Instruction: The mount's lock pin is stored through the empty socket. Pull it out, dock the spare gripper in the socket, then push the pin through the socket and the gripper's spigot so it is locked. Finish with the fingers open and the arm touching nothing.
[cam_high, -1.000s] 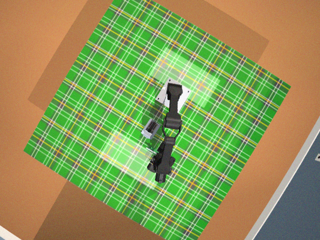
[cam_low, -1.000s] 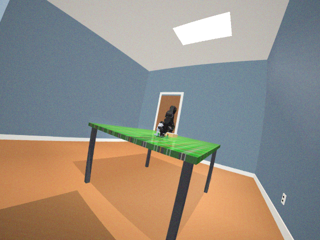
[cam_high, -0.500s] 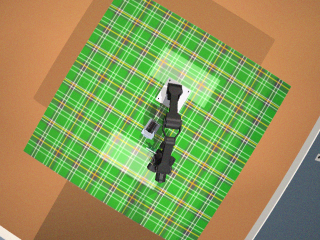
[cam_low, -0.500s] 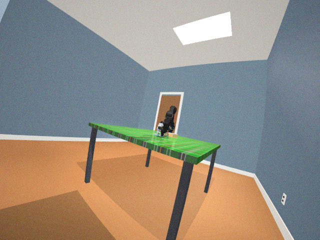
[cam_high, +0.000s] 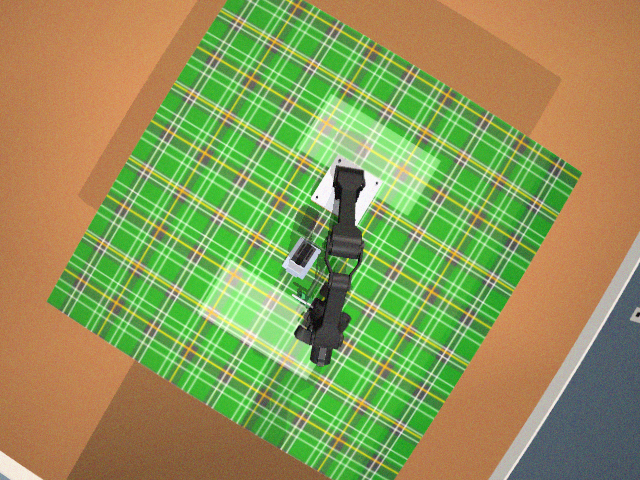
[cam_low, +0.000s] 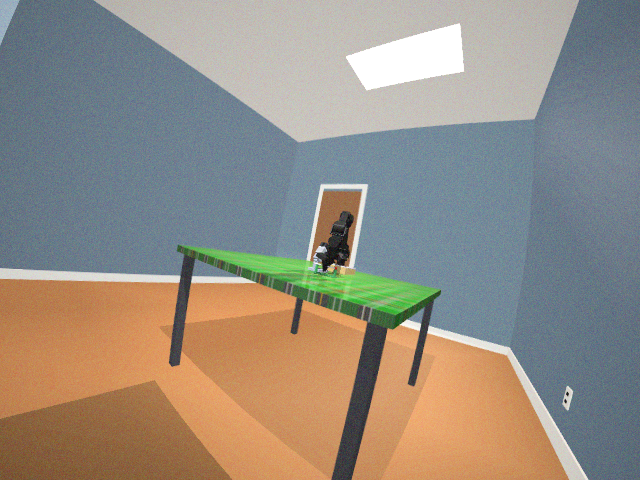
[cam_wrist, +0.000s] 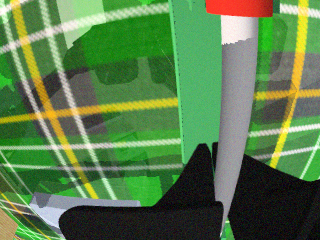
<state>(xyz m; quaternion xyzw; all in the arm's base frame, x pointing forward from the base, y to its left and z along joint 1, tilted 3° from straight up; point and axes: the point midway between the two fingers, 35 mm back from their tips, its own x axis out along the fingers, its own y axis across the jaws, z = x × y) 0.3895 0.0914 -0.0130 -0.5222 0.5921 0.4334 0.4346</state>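
Now: the green translucent block 10 mm to the left of my gripper tip and 10 mm above it. From my gripper tip the other things lie so: spare gripper 120 mm behind, 100 mm to the right, 100 mm above; then socket 100 mm behind, 100 mm to the right, 40 mm above.
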